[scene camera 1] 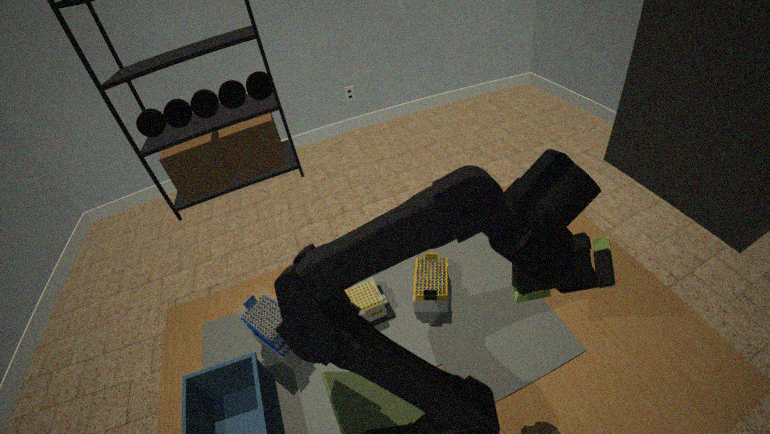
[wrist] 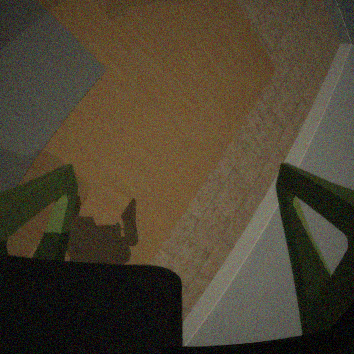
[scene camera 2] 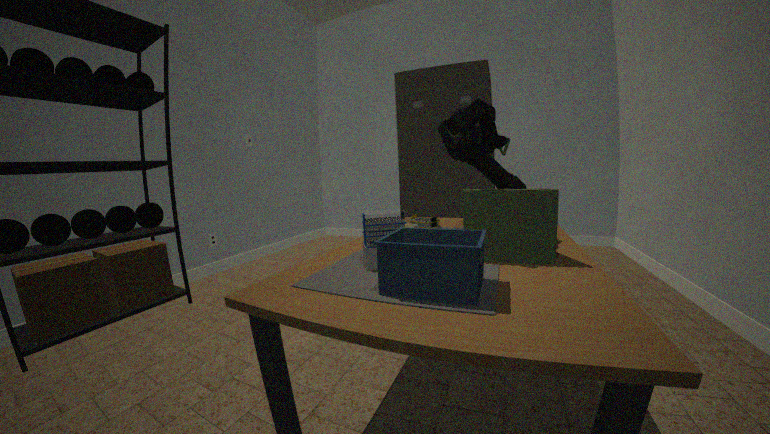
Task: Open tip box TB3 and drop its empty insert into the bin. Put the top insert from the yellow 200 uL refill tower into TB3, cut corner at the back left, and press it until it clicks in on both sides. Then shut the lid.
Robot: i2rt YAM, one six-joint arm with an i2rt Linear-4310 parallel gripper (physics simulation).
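My gripper [scene camera 1: 567, 269] [scene camera 2: 503, 145] [wrist: 176, 174] is open and empty, with its green fingers wide apart, high above the right part of the table. The yellow refill tower [scene camera 1: 431, 277] stands on the grey mat [scene camera 1: 533, 345], left of the gripper in the first scene view. A pale box with a yellow gridded top [scene camera 1: 366, 297] stands left of it, partly behind the arm; I cannot read a label or tell whether it is TB3, nor tell its lid's state. A blue open-topped bin [scene camera 1: 257, 396] [scene camera 2: 431, 269] stands at the mat's lower left in the first scene view.
A blue gridded tower [scene camera 1: 264, 323] [scene camera 2: 381, 229] stands behind the bin, partly hidden by the arm. A large green box [scene camera 1: 399, 404] [scene camera 2: 509, 229] stands near the arm's lower part. The wooden table [scene camera 1: 620, 372] [scene camera 2: 587, 323] extends past the mat. The arm covers part of the work area.
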